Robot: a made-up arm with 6 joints.
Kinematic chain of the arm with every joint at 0, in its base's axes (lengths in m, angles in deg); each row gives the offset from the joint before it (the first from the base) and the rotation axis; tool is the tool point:
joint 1: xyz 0 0 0.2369 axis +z
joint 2: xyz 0 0 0 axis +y
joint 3: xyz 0 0 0.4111 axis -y
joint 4: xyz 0 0 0 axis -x
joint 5: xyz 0.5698 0 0 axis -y
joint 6: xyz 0 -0.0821 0 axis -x
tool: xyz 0 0 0
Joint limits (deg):
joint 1: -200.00..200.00
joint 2: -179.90..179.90
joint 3: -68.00..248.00
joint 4: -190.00..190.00
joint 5: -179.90..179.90
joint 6: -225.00..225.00
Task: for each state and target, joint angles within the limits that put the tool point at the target. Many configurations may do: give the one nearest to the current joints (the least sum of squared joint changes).
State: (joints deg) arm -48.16 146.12 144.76 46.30 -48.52 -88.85
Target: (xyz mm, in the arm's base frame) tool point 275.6 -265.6 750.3
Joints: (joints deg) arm -36.45 98.32 184.52 52.55 -48.52 -88.85
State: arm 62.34 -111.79 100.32 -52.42 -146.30 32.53
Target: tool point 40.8 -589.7 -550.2
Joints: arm 88.91 -139.51 102.69 -50.72 -146.30 32.53
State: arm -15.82 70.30 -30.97 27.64 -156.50 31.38
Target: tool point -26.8 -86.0 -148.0
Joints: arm -44.78 82.73 -49.13 13.24 -156.50 31.38
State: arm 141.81 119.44 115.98 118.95 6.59 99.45
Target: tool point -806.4 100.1 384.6
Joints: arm 170.10 119.67 150.20 119.20 6.59 99.45
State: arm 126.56 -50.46 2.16 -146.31 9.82 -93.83
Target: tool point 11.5 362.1 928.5
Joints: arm 78.00 -18.38 18.57 -141.27 9.82 -93.83
